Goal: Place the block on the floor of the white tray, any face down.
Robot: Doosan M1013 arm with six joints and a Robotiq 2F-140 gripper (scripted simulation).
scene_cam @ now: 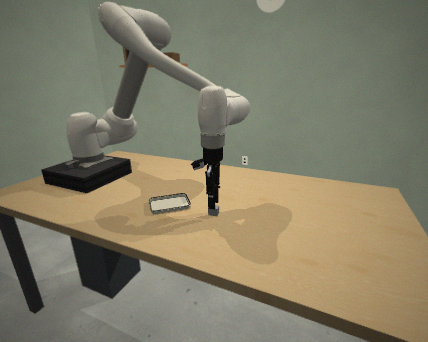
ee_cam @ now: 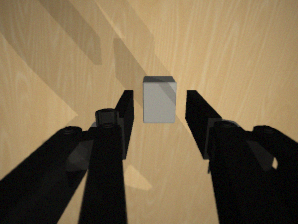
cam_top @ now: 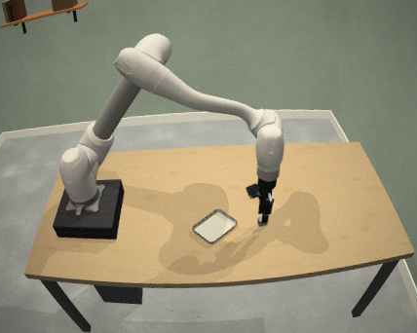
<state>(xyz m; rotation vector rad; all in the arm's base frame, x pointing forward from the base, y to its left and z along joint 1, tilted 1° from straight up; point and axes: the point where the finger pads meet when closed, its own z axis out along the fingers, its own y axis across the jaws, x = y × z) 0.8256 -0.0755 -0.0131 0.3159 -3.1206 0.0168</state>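
My gripper is now 5 cm above the grey block. From my hand the other things lie so: white tray 21 cm behind, 2 cm to the right, 6 cm below.
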